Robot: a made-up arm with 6 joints. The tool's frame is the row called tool. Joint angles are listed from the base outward. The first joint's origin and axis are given. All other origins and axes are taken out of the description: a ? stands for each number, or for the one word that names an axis. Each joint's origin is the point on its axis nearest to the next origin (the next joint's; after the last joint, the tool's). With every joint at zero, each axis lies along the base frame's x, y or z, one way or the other. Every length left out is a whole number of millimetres.
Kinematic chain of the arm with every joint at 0, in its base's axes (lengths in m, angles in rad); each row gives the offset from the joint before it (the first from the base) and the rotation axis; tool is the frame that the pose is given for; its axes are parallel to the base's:
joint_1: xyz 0 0 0.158 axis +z
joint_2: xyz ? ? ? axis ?
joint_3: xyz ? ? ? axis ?
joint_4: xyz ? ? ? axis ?
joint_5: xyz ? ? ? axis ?
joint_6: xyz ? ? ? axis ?
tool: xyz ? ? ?
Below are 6 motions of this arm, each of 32 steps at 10 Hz.
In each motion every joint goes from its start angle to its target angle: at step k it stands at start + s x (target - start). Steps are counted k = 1, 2, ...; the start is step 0. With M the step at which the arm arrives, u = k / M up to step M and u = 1 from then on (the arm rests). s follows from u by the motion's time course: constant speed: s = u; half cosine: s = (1 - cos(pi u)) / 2; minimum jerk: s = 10 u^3 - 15 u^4 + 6 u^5.
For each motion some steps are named. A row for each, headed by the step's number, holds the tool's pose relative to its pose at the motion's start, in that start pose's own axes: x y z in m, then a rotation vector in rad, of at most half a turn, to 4 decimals.
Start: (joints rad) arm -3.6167 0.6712 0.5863 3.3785 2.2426 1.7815
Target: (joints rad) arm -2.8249 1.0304 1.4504 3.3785 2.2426 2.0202
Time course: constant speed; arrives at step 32
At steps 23, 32:
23: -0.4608 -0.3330 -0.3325 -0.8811 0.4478 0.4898
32: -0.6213 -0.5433 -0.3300 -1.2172 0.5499 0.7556

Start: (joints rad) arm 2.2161 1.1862 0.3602 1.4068 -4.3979 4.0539
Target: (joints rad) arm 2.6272 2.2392 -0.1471 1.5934 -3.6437 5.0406
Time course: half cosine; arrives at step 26
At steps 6, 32:
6: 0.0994 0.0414 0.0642 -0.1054 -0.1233 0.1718
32: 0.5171 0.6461 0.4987 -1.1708 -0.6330 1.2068

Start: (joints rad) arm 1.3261 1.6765 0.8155 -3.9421 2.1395 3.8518
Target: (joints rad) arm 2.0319 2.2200 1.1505 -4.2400 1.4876 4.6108
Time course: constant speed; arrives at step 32
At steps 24, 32:
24: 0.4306 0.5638 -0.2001 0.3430 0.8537 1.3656
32: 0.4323 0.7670 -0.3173 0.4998 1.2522 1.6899

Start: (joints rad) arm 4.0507 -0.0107 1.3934 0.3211 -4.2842 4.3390
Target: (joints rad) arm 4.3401 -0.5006 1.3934 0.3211 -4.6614 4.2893
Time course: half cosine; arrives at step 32
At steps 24, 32:
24: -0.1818 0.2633 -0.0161 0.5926 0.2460 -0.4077
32: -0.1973 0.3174 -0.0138 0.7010 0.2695 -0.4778

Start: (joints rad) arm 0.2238 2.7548 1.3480 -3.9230 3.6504 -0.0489
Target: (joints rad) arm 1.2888 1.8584 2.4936 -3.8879 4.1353 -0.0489
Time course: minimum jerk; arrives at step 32
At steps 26, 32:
26: -0.1805 -0.4158 0.4237 0.0791 -0.3272 0.6506
32: -0.1723 -0.4503 0.4406 0.0819 -0.3459 0.6824

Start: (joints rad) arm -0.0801 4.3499 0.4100 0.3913 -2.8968 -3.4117
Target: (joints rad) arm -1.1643 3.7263 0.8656 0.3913 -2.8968 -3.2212
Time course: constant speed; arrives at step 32
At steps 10, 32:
10: 0.1107 -0.3156 0.1304 -0.2929 -0.1554 0.1467
32: 0.2499 -0.6559 0.7054 -0.9797 -0.4526 0.3903

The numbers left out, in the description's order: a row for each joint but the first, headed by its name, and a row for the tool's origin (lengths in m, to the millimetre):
joint_2: xyz 0 0.039 0, axis +y
joint_3: xyz 0 0 0.724, axis +y
joint_4: xyz 0 0 0.419, axis +z
joint_5: xyz 0 0 0, axis +y
joint_6: xyz 0 0 0.115, axis +z
tool: xyz 0 0 0

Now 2 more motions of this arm.
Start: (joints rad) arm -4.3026 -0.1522 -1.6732 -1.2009 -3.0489 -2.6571
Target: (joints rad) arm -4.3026 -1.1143 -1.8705 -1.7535 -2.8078 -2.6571
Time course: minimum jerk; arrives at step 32
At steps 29, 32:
29: -0.0031 0.5392 -0.4256 1.0484 -0.6602 0.2309
32: -0.0028 0.5441 -0.4266 1.0555 -0.6668 0.2305

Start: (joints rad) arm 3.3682 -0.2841 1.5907 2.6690 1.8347 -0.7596
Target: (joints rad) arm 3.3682 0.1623 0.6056 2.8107 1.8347 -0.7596
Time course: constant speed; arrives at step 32
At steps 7, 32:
7: -0.0624 -0.0275 0.0223 -0.0847 0.0654 -0.0583
32: -0.2119 -0.1043 0.0486 -0.3986 0.3058 -0.2396

